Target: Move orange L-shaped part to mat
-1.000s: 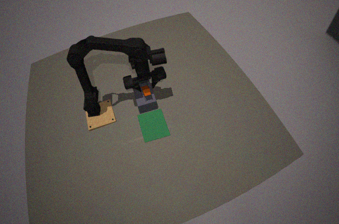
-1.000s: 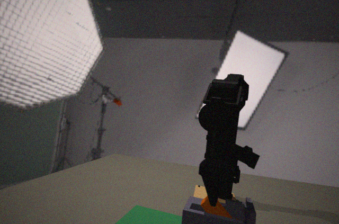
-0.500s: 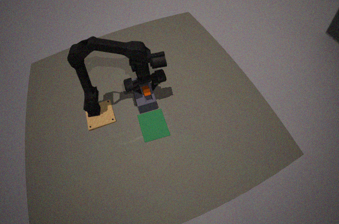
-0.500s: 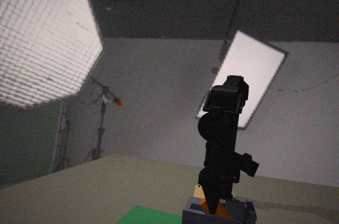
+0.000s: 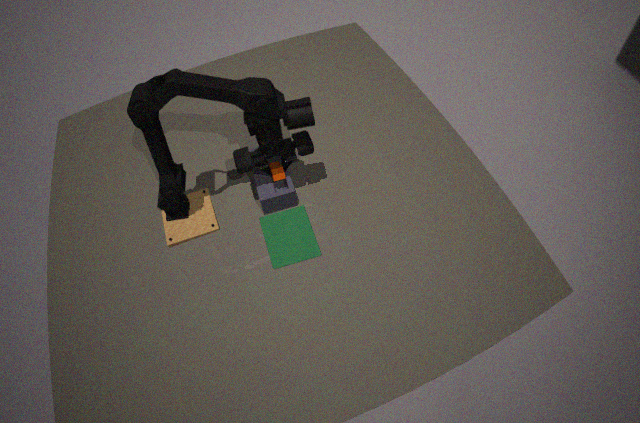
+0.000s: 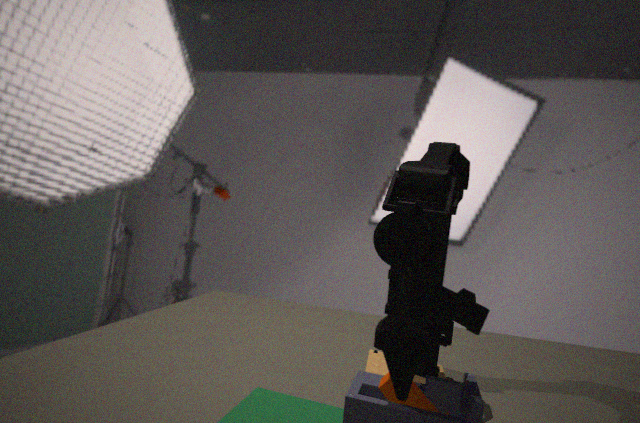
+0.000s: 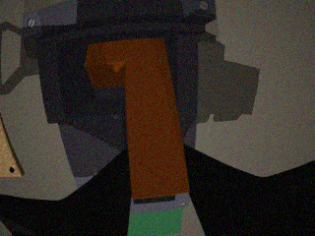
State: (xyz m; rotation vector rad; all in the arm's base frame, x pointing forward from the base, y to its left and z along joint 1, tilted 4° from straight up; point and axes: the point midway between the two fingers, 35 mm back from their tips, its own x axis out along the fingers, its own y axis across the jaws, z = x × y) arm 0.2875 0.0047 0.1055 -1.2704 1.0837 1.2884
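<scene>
My gripper tip is now 150 mm to the left of the green mat and 80 mm above it. Also, from my gripper tip: orange L-shaped part (30 mm to the left, 30 mm below, 20 mm behind).
</scene>
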